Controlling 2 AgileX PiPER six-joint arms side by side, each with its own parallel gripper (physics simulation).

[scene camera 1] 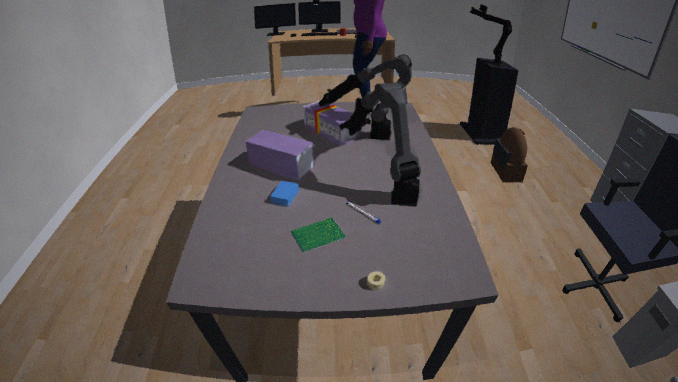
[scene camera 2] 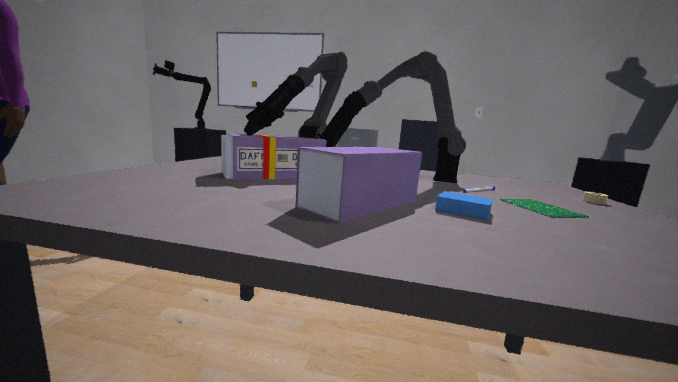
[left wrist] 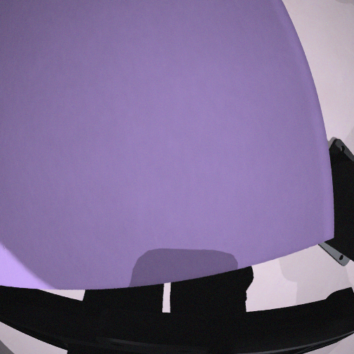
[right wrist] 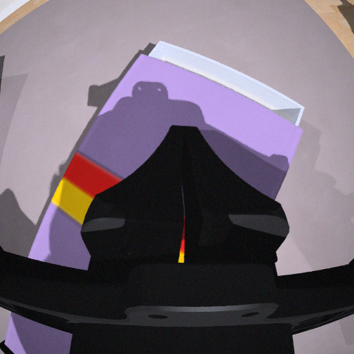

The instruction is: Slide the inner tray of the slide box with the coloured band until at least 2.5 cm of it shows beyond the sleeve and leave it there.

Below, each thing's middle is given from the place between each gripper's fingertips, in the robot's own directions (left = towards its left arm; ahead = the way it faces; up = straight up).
Labels:
Now: left hand 90 mm short of the purple slide box (left wrist: 149, 149), 90 mm to the left of it and 20 mm below it. The rest, counted from my left hand: green sheet (scene camera 1: 324, 232) (170 mm ahead, 610 mm to the left, 30 mm below); then blue block (scene camera 2: 472, 206) (290 mm ahead, 400 mm to the left, 20 mm below).
My right gripper is now 60 mm to the right of the purple slide box, 60 mm above it and 50 mm past it. The rest, counted from my right hand: green sheet (770 mm to the left, 120 mm below, 40 mm ahead); blue block (560 mm to the left, 150 mm ahead, 110 mm below).

